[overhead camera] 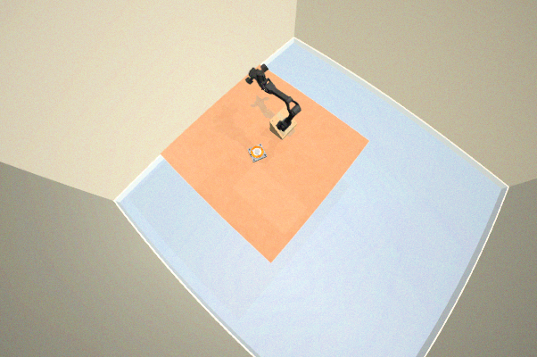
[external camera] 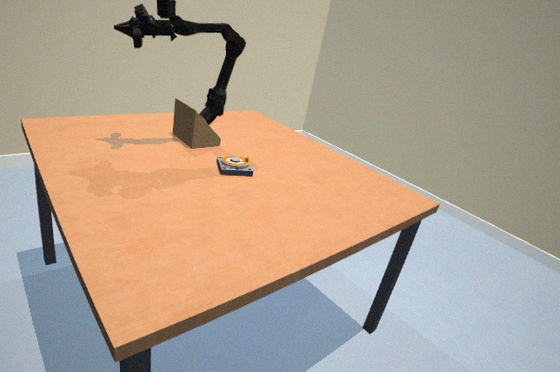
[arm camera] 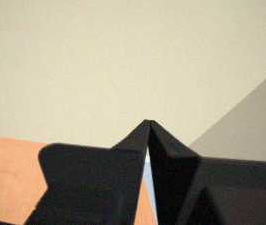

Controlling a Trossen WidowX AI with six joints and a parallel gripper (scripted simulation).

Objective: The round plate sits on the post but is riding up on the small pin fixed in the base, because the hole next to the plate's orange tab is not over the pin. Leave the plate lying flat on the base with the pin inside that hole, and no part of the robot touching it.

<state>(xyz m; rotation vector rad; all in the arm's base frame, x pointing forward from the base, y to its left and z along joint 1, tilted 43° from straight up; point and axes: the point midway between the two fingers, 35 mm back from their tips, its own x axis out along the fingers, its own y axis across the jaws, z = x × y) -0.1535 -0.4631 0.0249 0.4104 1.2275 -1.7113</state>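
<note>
The base lies 430 mm below my gripper tip, 410 mm ahead of it and 320 mm to the left of it.
</note>
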